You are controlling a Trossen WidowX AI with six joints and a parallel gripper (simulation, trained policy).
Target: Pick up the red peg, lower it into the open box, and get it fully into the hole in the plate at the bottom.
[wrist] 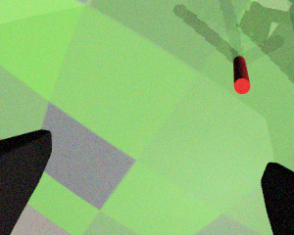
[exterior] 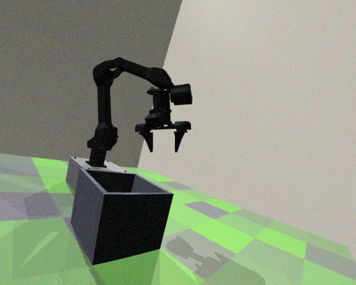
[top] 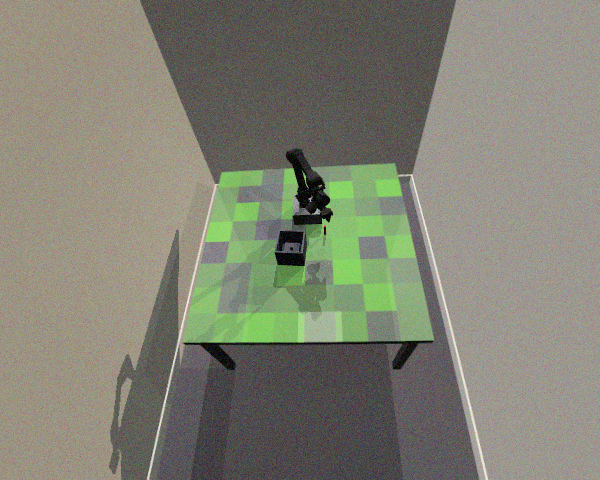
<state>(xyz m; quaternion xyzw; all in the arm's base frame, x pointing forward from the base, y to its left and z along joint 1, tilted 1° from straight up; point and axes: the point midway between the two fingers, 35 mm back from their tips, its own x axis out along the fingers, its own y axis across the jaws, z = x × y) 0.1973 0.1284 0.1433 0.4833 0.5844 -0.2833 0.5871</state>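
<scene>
The red peg is 40 mm behind my gripper tip, 10 mm to the right of it and 170 mm below it. From my gripper tip the other things lie so: grey plate: 110 mm ahead, 200 mm to the right, 160 mm below.
</scene>
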